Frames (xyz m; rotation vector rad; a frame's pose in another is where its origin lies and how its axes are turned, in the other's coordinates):
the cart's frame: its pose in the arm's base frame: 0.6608 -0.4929 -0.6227 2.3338 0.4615 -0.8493
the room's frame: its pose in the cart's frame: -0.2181 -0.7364 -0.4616 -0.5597 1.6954 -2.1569
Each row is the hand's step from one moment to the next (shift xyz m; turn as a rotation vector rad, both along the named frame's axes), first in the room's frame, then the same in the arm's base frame.
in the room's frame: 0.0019 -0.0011 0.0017 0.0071 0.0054 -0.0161
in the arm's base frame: -0.0024 0.0005 -0.0013 -0.0023 -0.0031 0.0180
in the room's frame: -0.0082 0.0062 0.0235 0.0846 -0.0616 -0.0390
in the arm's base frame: 0.0063 0.0163 -0.0188 -0.0940 -0.0531 0.0286
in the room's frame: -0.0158 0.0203 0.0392 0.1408 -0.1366 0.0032
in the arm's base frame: 0.0159 0.0347 -0.0272 -0.1783 -0.0780 -0.0245
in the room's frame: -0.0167 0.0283 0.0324 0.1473 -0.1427 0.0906
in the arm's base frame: 0.0205 0.0372 -0.0181 -0.1994 -0.0330 -0.0970
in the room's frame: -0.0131 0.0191 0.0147 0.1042 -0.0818 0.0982
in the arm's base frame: 0.0166 0.0207 -0.0069 -0.1395 0.0110 -0.0873
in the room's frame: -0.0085 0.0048 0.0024 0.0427 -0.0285 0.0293
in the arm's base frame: 0.0092 0.0034 -0.0023 -0.0538 0.0025 -0.0244
